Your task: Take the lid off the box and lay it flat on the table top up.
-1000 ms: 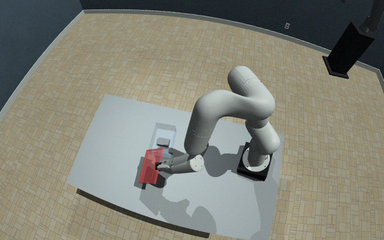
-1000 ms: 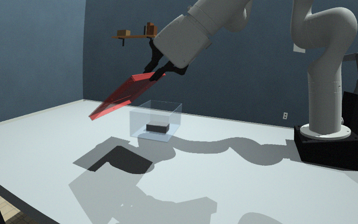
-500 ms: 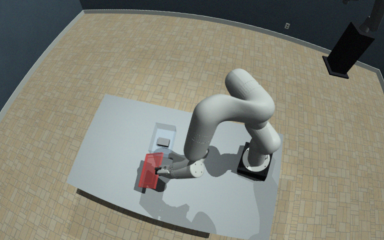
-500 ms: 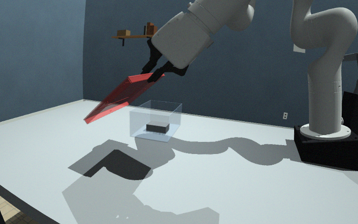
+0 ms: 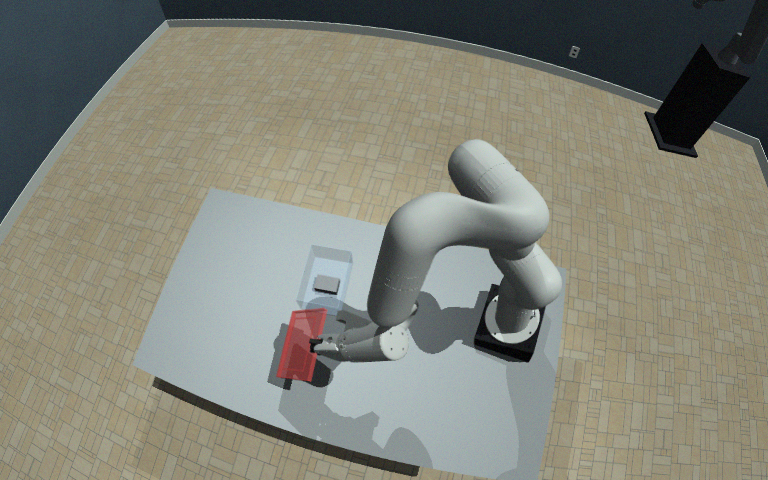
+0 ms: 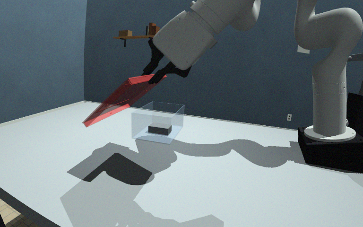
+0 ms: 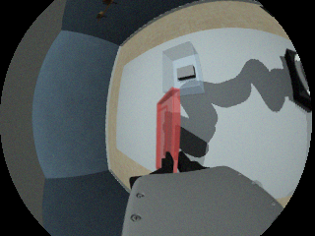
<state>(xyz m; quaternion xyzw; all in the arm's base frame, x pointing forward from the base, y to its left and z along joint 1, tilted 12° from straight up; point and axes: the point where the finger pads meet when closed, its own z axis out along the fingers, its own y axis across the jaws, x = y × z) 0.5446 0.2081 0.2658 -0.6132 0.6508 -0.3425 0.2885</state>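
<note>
Now: the red lid 70 mm ahead of my hand, 20 mm to the right of it and 60 mm below it. Also, from my hand: box 50 mm ahead, 280 mm to the right, 200 mm below.
</note>
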